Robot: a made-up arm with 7 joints. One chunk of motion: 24 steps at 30 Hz.
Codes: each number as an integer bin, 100 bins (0 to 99) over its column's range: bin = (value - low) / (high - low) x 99, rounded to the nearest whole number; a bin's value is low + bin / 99 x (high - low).
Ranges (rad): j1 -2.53..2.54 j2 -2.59..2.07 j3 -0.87..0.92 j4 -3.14..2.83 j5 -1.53..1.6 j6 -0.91..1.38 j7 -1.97..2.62
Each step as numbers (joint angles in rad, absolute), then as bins.
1 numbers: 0.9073 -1.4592 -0.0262 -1.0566 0.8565 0.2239 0.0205
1 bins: 67 24 47 35 75 49 43
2 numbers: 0.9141 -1.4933 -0.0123 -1.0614 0.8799 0.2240 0.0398
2 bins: 67 23 47 34 76 49 43
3 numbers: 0.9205 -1.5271 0.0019 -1.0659 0.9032 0.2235 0.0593
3 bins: 67 23 48 34 77 49 44
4 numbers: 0.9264 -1.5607 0.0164 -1.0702 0.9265 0.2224 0.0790
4 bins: 67 22 49 34 78 49 44
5 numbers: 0.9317 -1.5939 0.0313 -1.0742 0.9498 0.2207 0.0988
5 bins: 68 21 50 34 78 49 45
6 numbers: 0.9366 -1.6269 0.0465 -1.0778 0.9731 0.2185 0.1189
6 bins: 68 20 51 34 79 49 45
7 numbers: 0.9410 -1.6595 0.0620 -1.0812 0.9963 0.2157 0.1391
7 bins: 68 20 52 34 80 49 45
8 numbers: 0.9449 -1.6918 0.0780 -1.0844 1.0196 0.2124 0.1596
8 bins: 68 19 52 34 81 49 46
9 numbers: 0.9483 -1.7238 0.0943 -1.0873 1.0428 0.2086 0.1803
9 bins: 68 18 53 34 81 48 46
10 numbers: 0.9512 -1.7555 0.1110 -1.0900 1.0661 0.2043 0.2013
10 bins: 68 18 54 34 82 48 47
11 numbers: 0.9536 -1.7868 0.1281 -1.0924 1.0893 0.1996 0.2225
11 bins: 68 17 55 34 83 48 47
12 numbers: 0.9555 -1.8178 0.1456 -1.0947 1.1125 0.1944 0.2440
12 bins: 68 16 56 34 84 48 48
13 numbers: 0.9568 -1.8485 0.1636 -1.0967 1.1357 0.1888 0.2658
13 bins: 68 16 57 34 84 48 48
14 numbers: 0.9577 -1.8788 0.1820 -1.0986 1.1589 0.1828 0.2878
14 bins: 68 15 58 34 85 47 49
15 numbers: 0.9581 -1.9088 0.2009 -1.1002 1.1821 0.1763 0.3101
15 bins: 68 14 59 34 86 47 49
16 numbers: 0.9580 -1.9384 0.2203 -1.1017 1.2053 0.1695 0.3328
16 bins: 68 14 60 34 87 47 50
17 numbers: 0.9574 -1.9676 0.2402 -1.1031 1.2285 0.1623 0.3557
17 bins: 68 13 61 34 87 46 50
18 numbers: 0.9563 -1.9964 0.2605 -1.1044 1.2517 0.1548 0.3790
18 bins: 68 13 63 34 88 46 51
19 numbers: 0.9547 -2.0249 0.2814 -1.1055 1.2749 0.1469 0.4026
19 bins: 68 12 64 34 89 46 51
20 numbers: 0.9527 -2.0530 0.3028 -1.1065 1.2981 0.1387 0.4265
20 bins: 68 11 65 34 89 45 52
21 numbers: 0.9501 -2.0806 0.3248 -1.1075 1.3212 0.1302 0.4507
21 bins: 68 11 66 34 90 45 52
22 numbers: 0.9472 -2.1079 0.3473 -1.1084 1.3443 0.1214 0.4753
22 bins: 68 10 67 34 91 45 53
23 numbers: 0.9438 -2.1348 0.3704 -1.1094 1.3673 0.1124 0.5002
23 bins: 68 10 69 34 92 44 53
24 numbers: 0.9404 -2.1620 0.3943 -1.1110 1.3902 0.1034 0.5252
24 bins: 68 9 70 34 92 44 54
